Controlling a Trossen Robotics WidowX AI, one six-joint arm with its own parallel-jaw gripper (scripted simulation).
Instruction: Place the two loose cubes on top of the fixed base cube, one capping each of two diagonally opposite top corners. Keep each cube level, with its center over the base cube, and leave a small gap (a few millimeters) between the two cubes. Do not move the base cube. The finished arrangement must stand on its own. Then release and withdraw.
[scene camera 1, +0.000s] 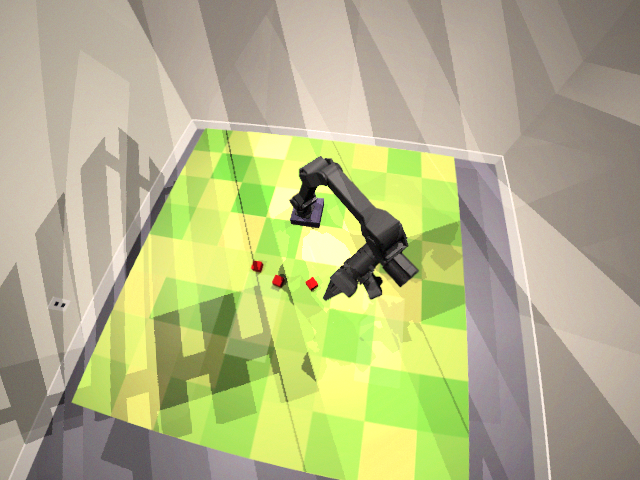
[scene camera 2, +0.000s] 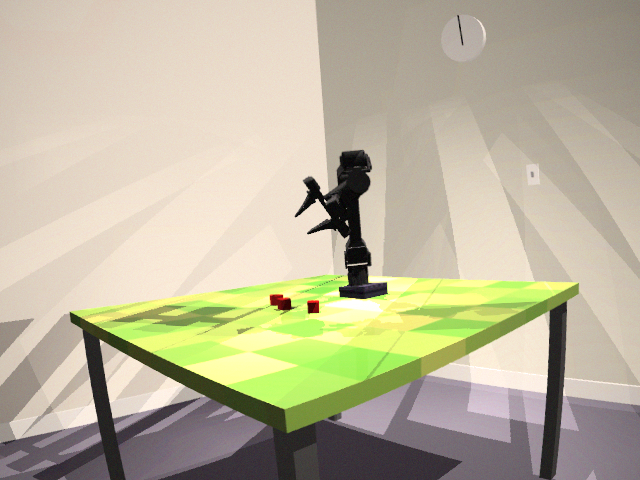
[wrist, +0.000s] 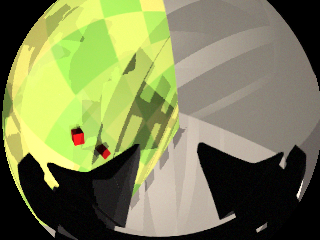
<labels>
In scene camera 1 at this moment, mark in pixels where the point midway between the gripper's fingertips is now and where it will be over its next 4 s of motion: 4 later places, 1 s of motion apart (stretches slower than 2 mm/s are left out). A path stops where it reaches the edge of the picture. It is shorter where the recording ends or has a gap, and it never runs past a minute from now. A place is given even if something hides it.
My gripper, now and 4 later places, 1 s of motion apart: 326, 295; 274, 275; 276, 278; 277, 280; 273, 272
</labels>
